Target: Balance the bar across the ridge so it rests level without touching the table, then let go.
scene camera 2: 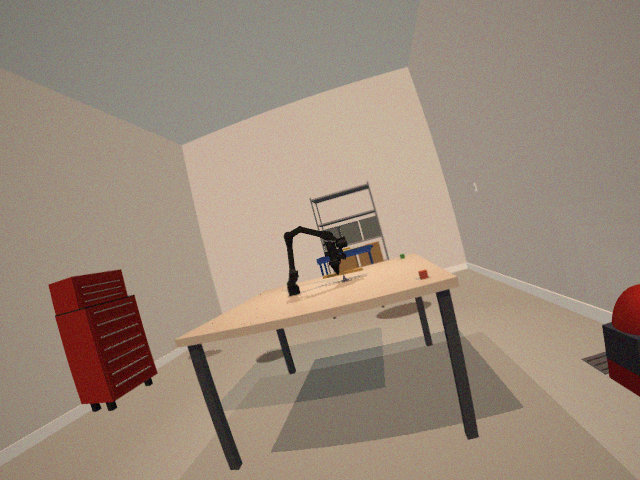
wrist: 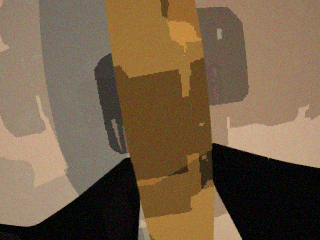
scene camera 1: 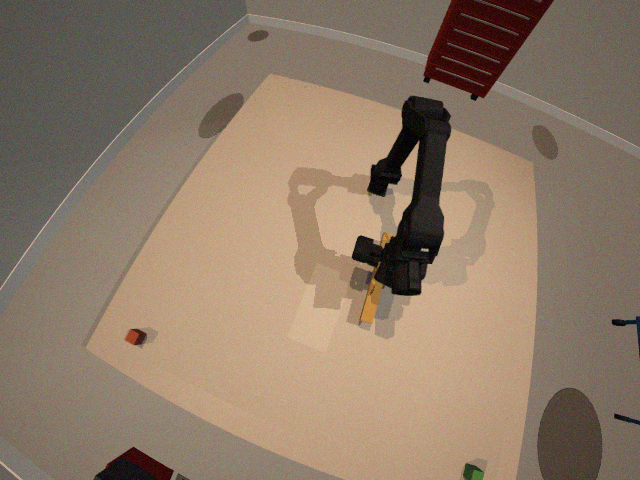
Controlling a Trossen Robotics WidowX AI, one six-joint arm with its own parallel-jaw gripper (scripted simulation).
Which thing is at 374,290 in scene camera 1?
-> A long yellow bar.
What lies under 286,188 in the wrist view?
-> My gripper.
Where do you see a long yellow bar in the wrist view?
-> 158,60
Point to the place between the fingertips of my gripper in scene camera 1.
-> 380,266
